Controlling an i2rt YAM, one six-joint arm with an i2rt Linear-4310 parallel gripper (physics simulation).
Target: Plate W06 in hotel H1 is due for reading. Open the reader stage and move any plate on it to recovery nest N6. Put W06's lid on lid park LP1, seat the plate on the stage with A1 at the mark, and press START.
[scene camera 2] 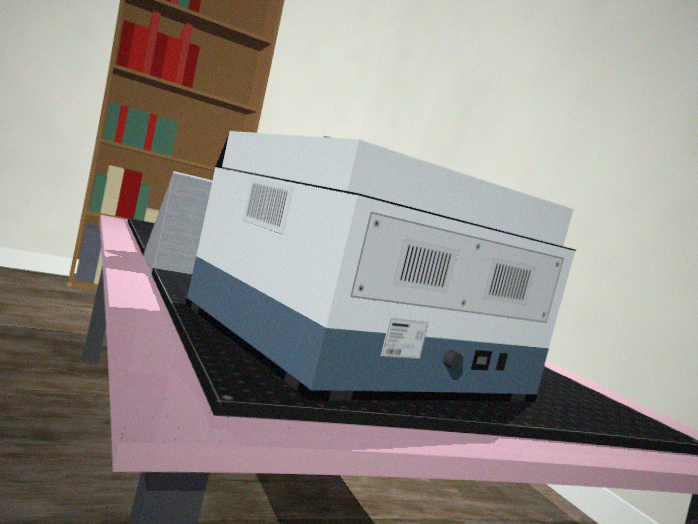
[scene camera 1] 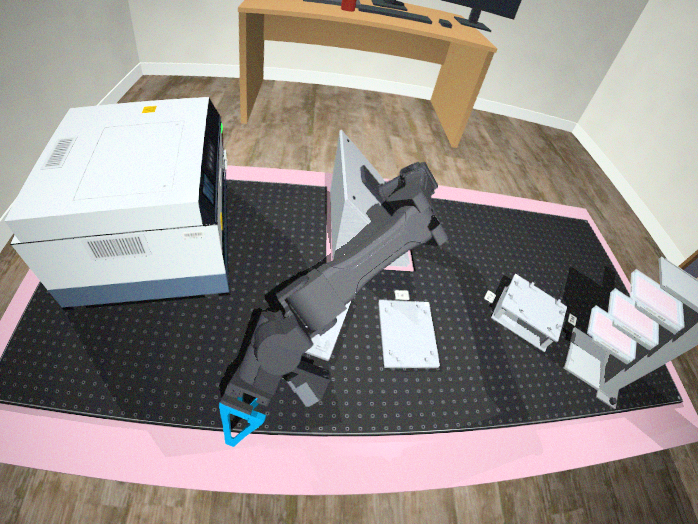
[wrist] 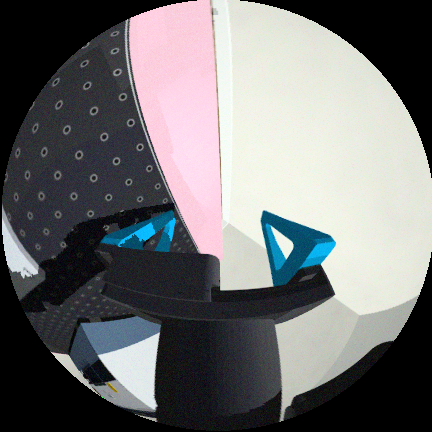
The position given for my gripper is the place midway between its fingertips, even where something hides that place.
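My gripper is there in scene camera 1 (235, 429), and the wrist view (217, 214) shows it as well. Then there is a plate reader, where (wrist: 131, 369) and (scene camera 1: 199, 260) are the same spot.
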